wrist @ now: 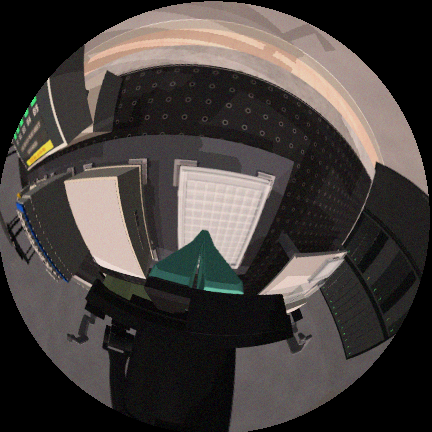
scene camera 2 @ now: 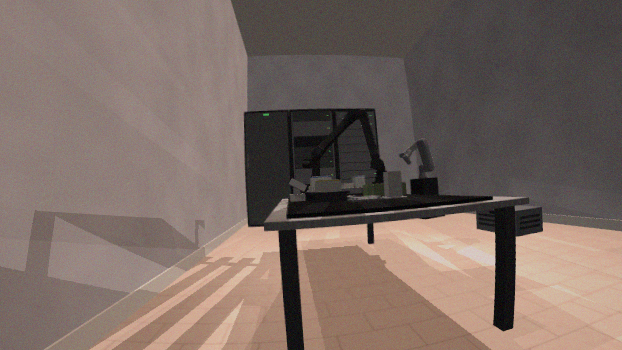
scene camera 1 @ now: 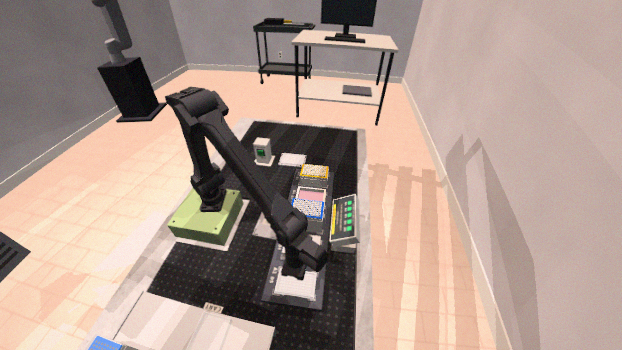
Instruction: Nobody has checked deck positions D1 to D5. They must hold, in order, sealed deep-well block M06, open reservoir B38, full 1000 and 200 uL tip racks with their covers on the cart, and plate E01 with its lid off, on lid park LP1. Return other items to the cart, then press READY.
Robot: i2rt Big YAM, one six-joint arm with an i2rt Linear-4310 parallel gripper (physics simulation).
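Frame: origin at the arm's base, x right, y ahead, z up, level; centimetres.
Seen in the pictures: gripper, fingertip midpoint: [wrist: 203, 234] [scene camera 1: 296, 277]; arm's base, origin of the base link: [scene camera 2: 382, 183] [scene camera 1: 214, 200].
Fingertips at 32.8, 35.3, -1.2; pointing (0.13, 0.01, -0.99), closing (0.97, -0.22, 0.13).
Observation:
Offsets run from my fingertips to a thing's top centre, as dx, dy, dz. "spot": to the spot under its first point.
My gripper [wrist: 203, 234] is shut and empty, its teal fingertips low over a white gridded plate {+1.4, -0.3, -0.1} [wrist: 222, 205] [scene camera 1: 295, 287] at the D5 end. Beside the plate stands a tall block with a plain pale top {-10.9, +1.9, +2.6} [wrist: 100, 215], mostly hidden by the arm in scene camera 1. Farther along the deck are a blue tip rack {-23.1, +4.0, +8.2} [scene camera 1: 308, 209], a reservoir with pink contents {-35.3, +6.1, +1.6} [scene camera 1: 311, 194] and a yellow tip rack {-47.5, +8.2, +4.9} [scene camera 1: 314, 171], all with open tops. A tilted console {spot: -19.5, +17.9, +5.5} [scene camera 1: 344, 218] [wrist: 42, 125] shows several green lights and a yellow bar. Plate and block labels are unreadable.
The cart {spot: +13.0, -37.8, -0.3} [scene camera 1: 170, 320] is at the lower left, with a blue item {spot: +21.4, -47.9, +9.0} [scene camera 1: 105, 344] at its edge. A white flat item {-67.8, -2.5, -4.5} [scene camera 1: 292, 159] lies beyond the deck, near a small grey device {spot: -64.9, -18.0, +2.8} [scene camera 1: 262, 150]. The green arm base [scene camera 1: 202, 220] stands left of the deck.

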